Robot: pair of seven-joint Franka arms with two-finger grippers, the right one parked.
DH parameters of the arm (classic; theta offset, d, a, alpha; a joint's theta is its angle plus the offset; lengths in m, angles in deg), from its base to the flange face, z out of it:
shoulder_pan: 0 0.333 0 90
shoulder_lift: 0 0 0 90
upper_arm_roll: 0 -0.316 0.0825 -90
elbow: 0 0 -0.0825 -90
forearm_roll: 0 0.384 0 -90
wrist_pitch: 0 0 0.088 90
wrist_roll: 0 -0.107 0 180
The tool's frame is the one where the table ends.
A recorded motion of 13 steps. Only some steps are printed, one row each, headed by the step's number.
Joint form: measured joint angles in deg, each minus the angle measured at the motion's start. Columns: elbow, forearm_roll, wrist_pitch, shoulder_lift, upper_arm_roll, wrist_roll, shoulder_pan.
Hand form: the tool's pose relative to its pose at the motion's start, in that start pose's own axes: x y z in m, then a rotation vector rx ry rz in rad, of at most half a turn. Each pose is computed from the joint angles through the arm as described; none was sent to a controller.
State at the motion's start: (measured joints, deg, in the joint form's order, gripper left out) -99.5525 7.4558 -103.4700 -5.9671 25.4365 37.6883 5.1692
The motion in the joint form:
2: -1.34 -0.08 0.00 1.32 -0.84 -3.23 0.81
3: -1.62 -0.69 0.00 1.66 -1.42 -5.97 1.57
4: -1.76 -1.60 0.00 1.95 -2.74 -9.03 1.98
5: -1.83 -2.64 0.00 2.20 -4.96 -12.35 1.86
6: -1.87 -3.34 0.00 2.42 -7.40 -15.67 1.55
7: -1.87 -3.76 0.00 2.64 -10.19 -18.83 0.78
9: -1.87 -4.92 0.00 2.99 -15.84 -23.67 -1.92
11: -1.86 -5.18 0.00 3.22 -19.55 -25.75 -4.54
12: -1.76 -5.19 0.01 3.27 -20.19 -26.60 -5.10
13: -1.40 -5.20 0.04 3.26 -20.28 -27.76 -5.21
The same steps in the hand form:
2: 0.0024 -0.0159 0.0004 0.0104 0.0004 0.0283
3: 0.0074 -0.0270 0.0008 0.0050 -0.0057 0.0504
4: 0.0144 -0.0410 0.0011 -0.0055 -0.0131 0.0699
5: 0.0229 -0.0580 0.0015 -0.0180 -0.0207 0.0869
6: 0.0313 -0.0759 0.0020 -0.0262 -0.0245 0.1047
7: 0.0389 -0.0935 0.0019 -0.0304 -0.0249 0.1228
9: 0.0484 -0.1186 0.0015 -0.0448 -0.0268 0.1508
11: 0.0514 -0.1282 0.0002 -0.0468 -0.0238 0.1669
12: 0.0517 -0.1289 -0.0010 -0.0472 -0.0211 0.1801
13: 0.0524 -0.1287 -0.0039 -0.0490 -0.0152 0.2003

